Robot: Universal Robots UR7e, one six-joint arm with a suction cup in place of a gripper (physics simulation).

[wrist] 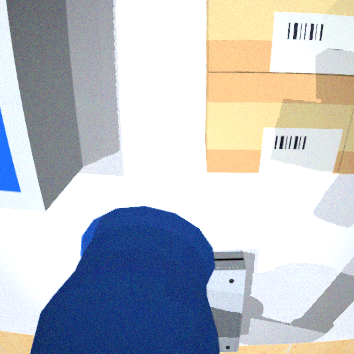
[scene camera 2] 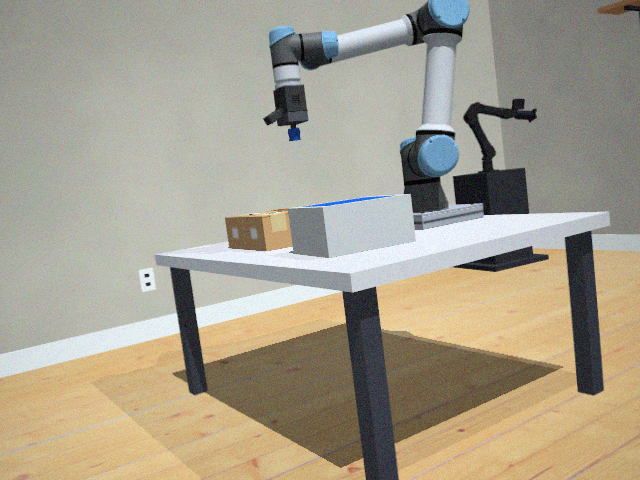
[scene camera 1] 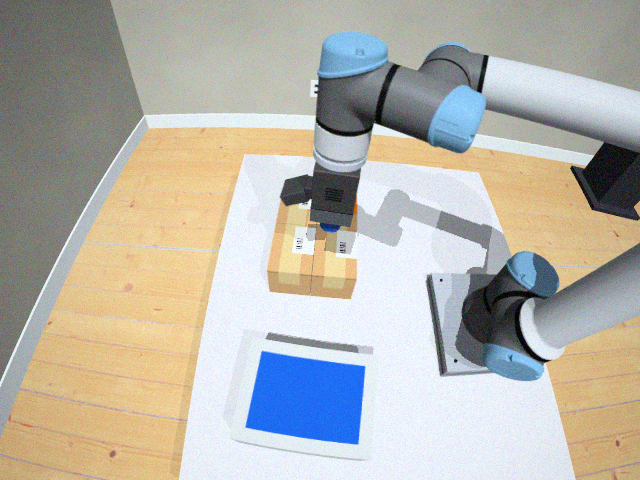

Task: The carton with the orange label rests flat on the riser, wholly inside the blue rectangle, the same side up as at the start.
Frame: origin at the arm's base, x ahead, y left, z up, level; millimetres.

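Seen in the pictures: hand at its tool point: (wrist: 145, 262) (scene camera 2: 295, 140) (scene camera 1: 330, 224); arm's base at its link origin: (scene camera 2: 425, 209) (scene camera 1: 488, 317).
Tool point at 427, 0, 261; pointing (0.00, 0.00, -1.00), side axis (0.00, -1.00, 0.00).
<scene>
Offsets run from my tool point to a thing's top centre, as dx, dy, dz. "spot": to the spot under its first point.
The carton with the orange label shows in scene camera 1 as an orange sliver {spot: -55, -249, -204} (scene camera 1: 355, 206) at the back right of a carton group, mostly hidden behind the tool. It cannot be made out in the other views. My gripper (scene camera 1: 329, 227) (scene camera 2: 294, 135) (wrist: 145, 240), a blue suction cup, is open, with nothing on it, high above the table. The riser {-7, +254, -186} (scene camera 1: 305, 445) (scene camera 2: 372, 229) (wrist: 45, 100) is a pale box standing apart from the cartons. The blue rectangle {-7, +254, -186} (scene camera 1: 307, 397) (scene camera 2: 351, 200) (wrist: 6, 160) on its top bears nothing.
A front left carton {+83, -87, -204} (scene camera 1: 289, 284) (scene camera 2: 248, 240) (wrist: 235, 25) and a front right carton {-20, -94, -204} (scene camera 1: 330, 289) (wrist: 232, 125) stand side by side, with white barcode labels. The arm's base plate (scene camera 1: 448, 330) (scene camera 2: 454, 214) (wrist: 230, 292) is on the table's right side.
</scene>
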